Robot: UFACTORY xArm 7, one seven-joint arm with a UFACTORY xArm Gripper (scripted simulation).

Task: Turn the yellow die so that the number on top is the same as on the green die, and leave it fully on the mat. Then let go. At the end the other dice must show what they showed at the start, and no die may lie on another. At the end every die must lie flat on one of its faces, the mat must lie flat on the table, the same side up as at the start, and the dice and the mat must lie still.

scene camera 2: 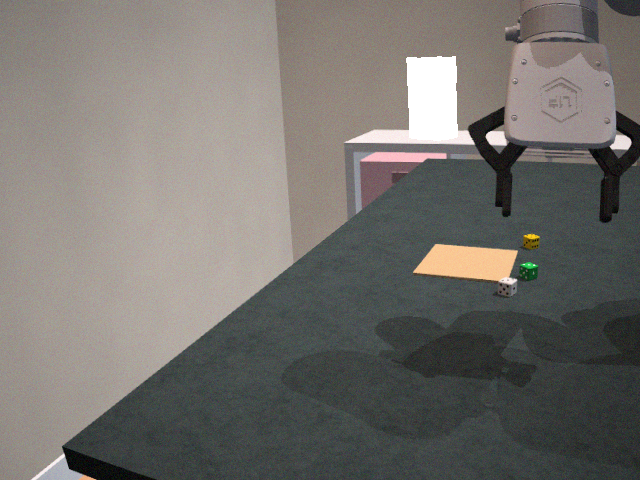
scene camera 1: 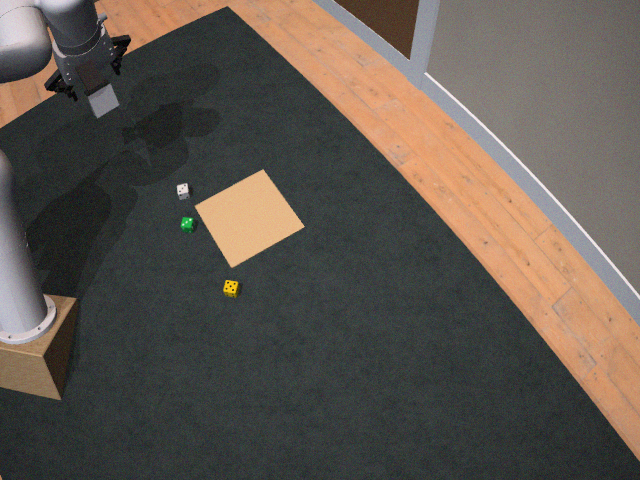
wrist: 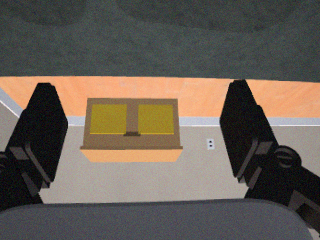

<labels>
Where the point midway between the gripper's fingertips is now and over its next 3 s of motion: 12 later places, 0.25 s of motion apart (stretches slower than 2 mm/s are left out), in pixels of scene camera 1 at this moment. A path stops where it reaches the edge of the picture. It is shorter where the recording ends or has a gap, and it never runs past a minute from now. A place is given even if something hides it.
My gripper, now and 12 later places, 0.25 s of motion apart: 94, 82; 99, 83; 119, 91; 138, 102; 158, 117; 174, 137; 187, 162; 195, 189; 198, 222; 197, 252; 196, 266; 197, 268; 198, 272
</labels>
